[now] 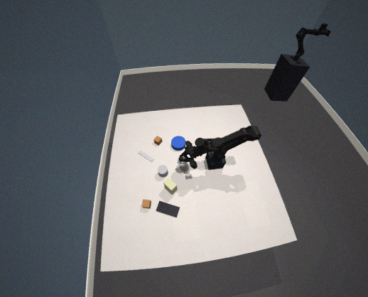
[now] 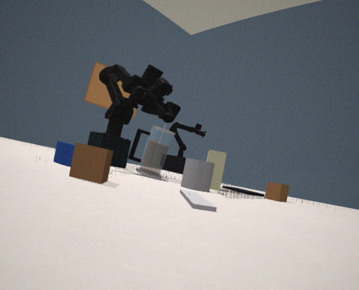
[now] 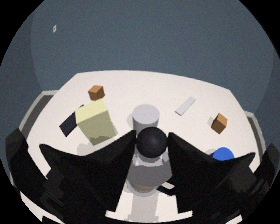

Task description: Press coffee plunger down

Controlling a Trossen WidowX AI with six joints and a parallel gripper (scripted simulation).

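Right now the coffee press is 30 mm behind my gripper tip, 20 mm to the right of it and 90 mm below it. From my gripper tip the other things lie so: grey cylinder 130 mm ahead, 20 mm to the left, 140 mm below; yellow block 70 mm ahead, 150 mm to the left, 120 mm below.
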